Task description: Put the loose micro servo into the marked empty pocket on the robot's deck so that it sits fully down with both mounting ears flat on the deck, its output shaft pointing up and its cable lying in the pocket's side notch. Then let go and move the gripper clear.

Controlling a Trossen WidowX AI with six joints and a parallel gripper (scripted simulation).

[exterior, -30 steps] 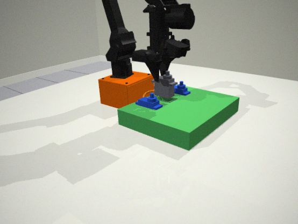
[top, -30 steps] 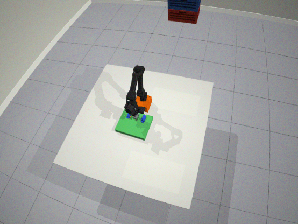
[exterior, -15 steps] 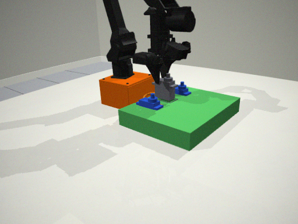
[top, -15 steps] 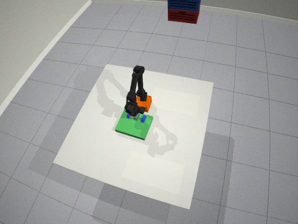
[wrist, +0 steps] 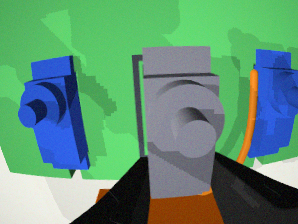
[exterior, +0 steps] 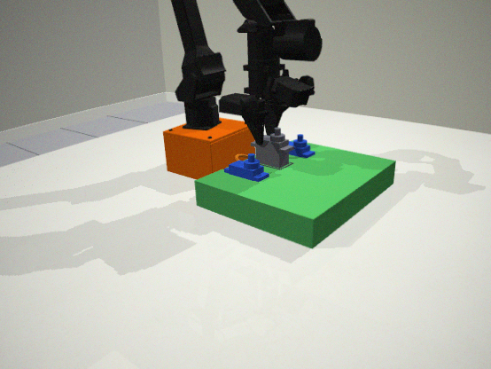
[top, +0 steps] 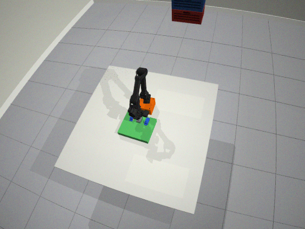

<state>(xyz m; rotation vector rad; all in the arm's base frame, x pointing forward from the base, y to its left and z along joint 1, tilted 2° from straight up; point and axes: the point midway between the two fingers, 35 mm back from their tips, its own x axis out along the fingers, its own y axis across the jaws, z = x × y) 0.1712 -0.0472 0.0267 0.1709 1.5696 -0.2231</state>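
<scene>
The green deck is 12 cm ahead of my gripper tip, 3 cm to the right of it and 6 cm below it.
</scene>
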